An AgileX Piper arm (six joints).
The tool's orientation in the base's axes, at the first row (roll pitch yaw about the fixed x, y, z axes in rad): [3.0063 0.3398 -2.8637]
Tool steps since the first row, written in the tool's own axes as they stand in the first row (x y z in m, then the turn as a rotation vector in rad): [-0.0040 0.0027 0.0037 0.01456 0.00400 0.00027]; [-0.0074 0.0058 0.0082 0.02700 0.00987 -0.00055]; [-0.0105 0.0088 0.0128 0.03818 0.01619 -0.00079]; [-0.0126 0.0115 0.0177 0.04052 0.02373 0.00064]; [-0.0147 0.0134 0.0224 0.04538 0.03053 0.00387]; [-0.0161 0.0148 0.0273 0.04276 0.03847 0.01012]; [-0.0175 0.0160 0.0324 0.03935 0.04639 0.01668]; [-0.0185 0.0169 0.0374 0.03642 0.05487 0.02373]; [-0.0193 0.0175 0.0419 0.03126 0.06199 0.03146]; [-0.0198 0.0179 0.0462 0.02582 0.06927 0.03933]
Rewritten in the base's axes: [0.0038 0.0044 -0.0018 -0.01439 0.00006 -0.00460]; [0.0072 0.0092 -0.0045 -0.02774 0.00218 -0.00723]; [0.0103 0.0138 -0.0073 -0.03994 0.00518 -0.00993]; [0.0128 0.0180 -0.0109 -0.04403 0.01198 -0.01109]; [0.0154 0.0213 -0.0143 -0.04968 0.01783 -0.01486]; [0.0176 0.0241 -0.0183 -0.04805 0.02735 -0.01881]; [0.0199 0.0267 -0.0224 -0.04561 0.03713 -0.02280]; [0.0219 0.0289 -0.0266 -0.04365 0.04741 -0.02733]; [0.0237 0.0307 -0.0305 -0.03904 0.05715 -0.03193]; [0.0253 0.0321 -0.0343 -0.03420 0.06714 -0.03654]
